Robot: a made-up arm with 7 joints. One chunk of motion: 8 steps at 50 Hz.
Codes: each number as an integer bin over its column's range. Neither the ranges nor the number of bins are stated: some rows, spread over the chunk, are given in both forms.
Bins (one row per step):
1: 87 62 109 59 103 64 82
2: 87 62 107 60 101 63 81
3: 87 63 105 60 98 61 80
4: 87 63 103 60 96 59 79
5: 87 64 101 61 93 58 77
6: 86 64 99 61 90 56 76
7: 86 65 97 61 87 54 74
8: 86 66 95 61 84 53 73
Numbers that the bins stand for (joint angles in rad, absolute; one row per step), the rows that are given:
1: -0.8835 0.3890 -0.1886 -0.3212 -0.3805 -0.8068 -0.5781
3: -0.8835 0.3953 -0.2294 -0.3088 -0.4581 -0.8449 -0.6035
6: -0.8918 0.4016 -0.2906 -0.2965 -0.5824 -0.9085 -0.6544
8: -0.8918 0.4141 -0.3314 -0.2965 -0.6755 -0.9466 -0.6925
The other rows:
2: -0.8835 0.3890 -0.2090 -0.3088 -0.4115 -0.8195 -0.5908
4: -0.8835 0.3953 -0.2498 -0.3088 -0.4892 -0.8704 -0.6162
5: -0.8835 0.4016 -0.2702 -0.2965 -0.5358 -0.8831 -0.6416
7: -0.8918 0.4078 -0.3110 -0.2965 -0.6289 -0.9339 -0.6798

